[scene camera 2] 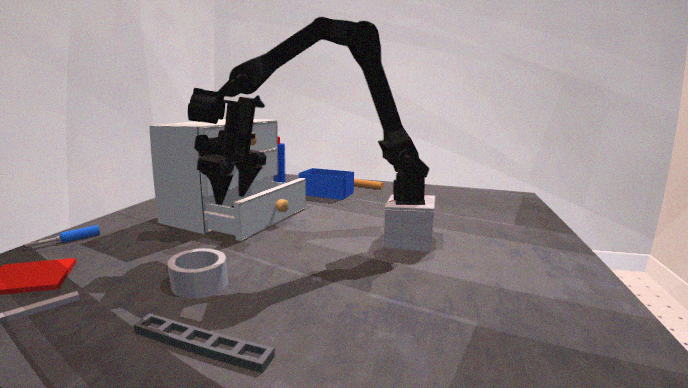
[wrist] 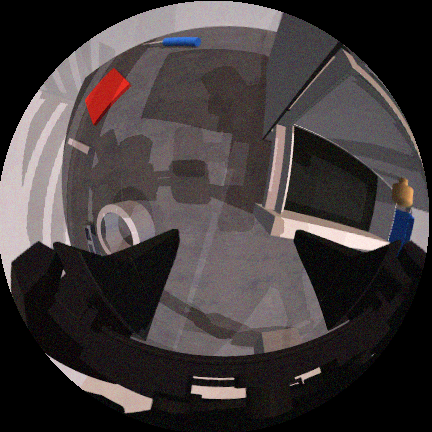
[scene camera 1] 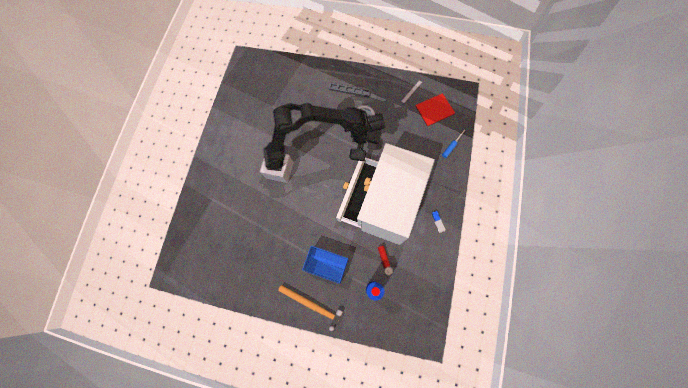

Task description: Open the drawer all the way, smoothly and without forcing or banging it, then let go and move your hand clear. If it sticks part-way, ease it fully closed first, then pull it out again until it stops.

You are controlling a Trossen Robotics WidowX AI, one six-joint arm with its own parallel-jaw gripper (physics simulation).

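Pixels of known places: gripper, between the fingertips: [scene camera 2: 230, 200] [wrist: 239, 235] [scene camera 1: 363, 146]; arm's base, origin of its link: [scene camera 2: 410, 200] [scene camera 1: 275, 163].
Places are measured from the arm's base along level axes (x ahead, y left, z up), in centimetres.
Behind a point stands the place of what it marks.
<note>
The white cabinet [scene camera 1: 397, 192] {z 16.1, x 52.0, y -12.1 cm} [scene camera 2: 177, 175] {z 4.1, x 55.5, y 4.3 cm} [wrist: 290, 65] {z 1.6, x 52.1, y 5.2 cm} stands upright. Its lowest drawer [scene camera 1: 352, 190] {z -3.9, x 34.6, y -7.6 cm} [scene camera 2: 260, 214] {z -5.3, x 35.1, y 1.1 cm} [wrist: 325, 230] {z -0.6, x 36.8, y 2.7 cm} is pulled part-way out, with a round tan knob [scene camera 1: 346, 185] {z -3.2, x 31.8, y -5.8 cm} [scene camera 2: 282, 205] {z -4.2, x 31.1, y -4.0 cm} on its front. The black gripper [scene camera 1: 359, 153] {z 0.8, x 37.6, y 11.4 cm} [scene camera 2: 231, 199] {z 0.8, x 37.6, y 11.4 cm} [wrist: 236, 233] {z 0.8, x 37.6, y 11.4 cm} is open and empty, fingers pointing down, near the drawer's end closest to scene camera 2. In the wrist view the right finger overlaps the drawer front's lower edge; whether it touches cannot be told. The drawer's own knob does not show there. An upper knob [scene camera 2: 253, 139] {z 11.8, x 39.7, y -7.3 cm} [wrist: 402, 194] is partly covered by the gripper in scene camera 2.
A grey ring [scene camera 2: 200, 286] {z -7.5, x 33.2, y 33.7 cm} [wrist: 145, 220] {z -7.9, x 37.4, y 24.7 cm} stands near the arm. A slotted bar [scene camera 1: 350, 90] {z -9.5, x 27.7, y 45.1 cm} [scene camera 2: 205, 342] {z -8.3, x 25.7, y 46.1 cm}, red block [scene camera 1: 435, 109] {z -8.7, x 69.6, y 37.9 cm} [scene camera 2: 35, 275] {z -8.7, x 67.4, y 38.2 cm} [wrist: 107, 95] {z -8.7, x 66.5, y 35.5 cm} and blue screwdriver [scene camera 1: 450, 149] {z -7.3, x 76.8, y 17.2 cm} [scene camera 2: 80, 234] {z -8.2, x 75.8, y 18.7 cm} [wrist: 181, 42] {z -8.1, x 75.0, y 17.4 cm} lie around. A blue bin [scene camera 1: 326, 264] {z -9.5, x 26.9, y -39.8 cm} [scene camera 2: 326, 184] {z -5.2, x 26.0, y -34.4 cm} stands beyond the cabinet, beside an orange-handled hammer [scene camera 1: 306, 301] {z -7.4, x 20.8, y -55.7 cm}.
</note>
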